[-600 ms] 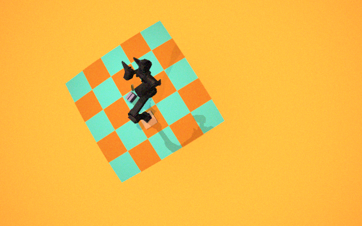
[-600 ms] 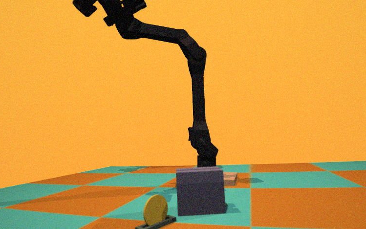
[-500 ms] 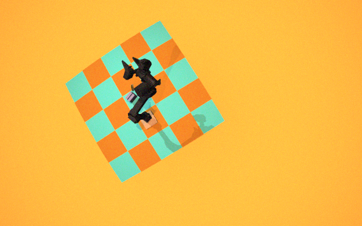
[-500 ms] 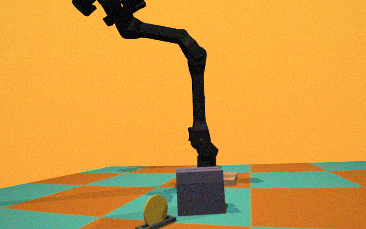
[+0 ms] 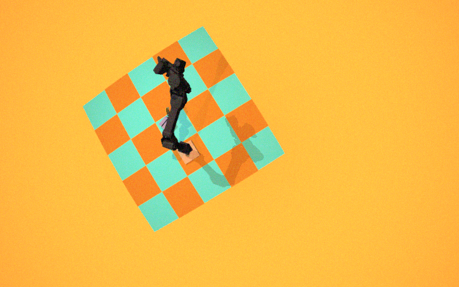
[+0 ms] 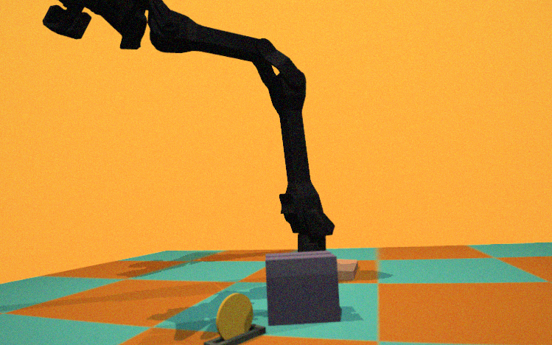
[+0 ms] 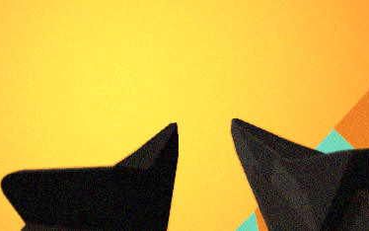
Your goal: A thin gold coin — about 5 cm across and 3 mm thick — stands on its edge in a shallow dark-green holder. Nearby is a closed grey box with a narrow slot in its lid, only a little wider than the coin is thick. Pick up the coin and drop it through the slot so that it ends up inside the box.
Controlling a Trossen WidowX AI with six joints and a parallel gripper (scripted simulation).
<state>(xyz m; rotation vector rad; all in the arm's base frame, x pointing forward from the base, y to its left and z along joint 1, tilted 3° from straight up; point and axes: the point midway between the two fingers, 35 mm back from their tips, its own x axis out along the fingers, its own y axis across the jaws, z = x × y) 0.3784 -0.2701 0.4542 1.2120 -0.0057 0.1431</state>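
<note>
My gripper tip is now 470 mm above the coin, 220 mm to the right of it and 50 mm past it.
</note>
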